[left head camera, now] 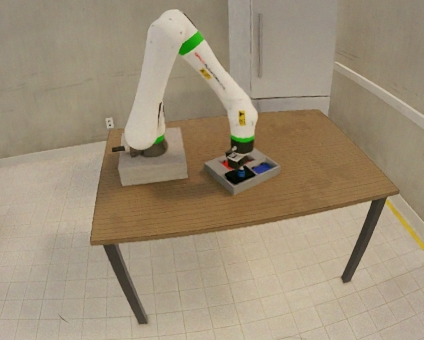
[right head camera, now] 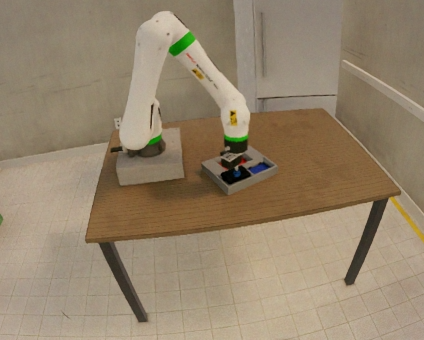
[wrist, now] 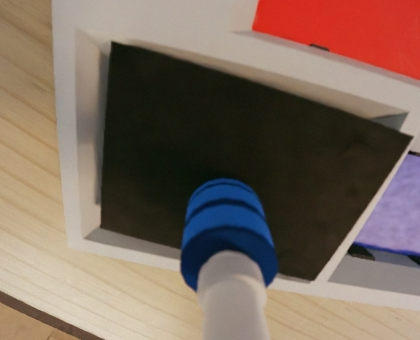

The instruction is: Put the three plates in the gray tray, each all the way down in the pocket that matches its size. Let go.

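Pixels of known places: hand at its tool point: (left head camera: pixel 241 176) (right head camera: pixel 236 176) (wrist: pixel 222 198); arm's base at its link origin: (left head camera: pixel 152 148) (right head camera: pixel 150 148).
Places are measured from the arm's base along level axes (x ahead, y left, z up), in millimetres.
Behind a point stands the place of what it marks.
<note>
The gray tray (left head camera: pixel 260 180) {x 424, y -266, z -83 mm} (right head camera: pixel 254 181) {x 413, y -269, z -84 mm} (wrist: pixel 62 150) {x 274, y -260, z -57 mm} sits on the table. My suction cup (left head camera: pixel 241 173) (right head camera: pixel 237 174) (wrist: pixel 225 192) is on the black plate (left head camera: pixel 231 175) {x 303, y -237, z -52 mm} (right head camera: pixel 228 175) {x 309, y -239, z -52 mm} (wrist: pixel 225 115) {x 324, y -214, z -51 mm} and holds it over the tray's front left pocket. In the wrist view the plate looks slightly turned and tilted; its right corner overlaps the divider, and a gap shows along its left edge. The red plate (left head camera: pixel 225 163) {x 317, y -98, z -83 mm} (wrist: pixel 350 35) {x 355, y -153, z -84 mm} lies in the rear pocket, partly hidden by the wrist. The blue plate (left head camera: pixel 262 168) {x 464, y -186, z -82 mm} (right head camera: pixel 259 168) {x 463, y -186, z -82 mm} (wrist: pixel 395 210) {x 446, y -204, z -82 mm} lies in the right pocket.
The gray base block (left head camera: pixel 152 172) {x -16, y -132, z -44 mm} (right head camera: pixel 150 172) {x -11, y -132, z -45 mm} of the arm stands on the table (left head camera: pixel 310 150) {x 778, y -87, z -96 mm} (right head camera: pixel 310 150) {x 774, y -89, z -96 mm} to the left of the tray. A light gray cabinet (left head camera: pixel 290 50) (right head camera: pixel 297 50) stands behind the table.
</note>
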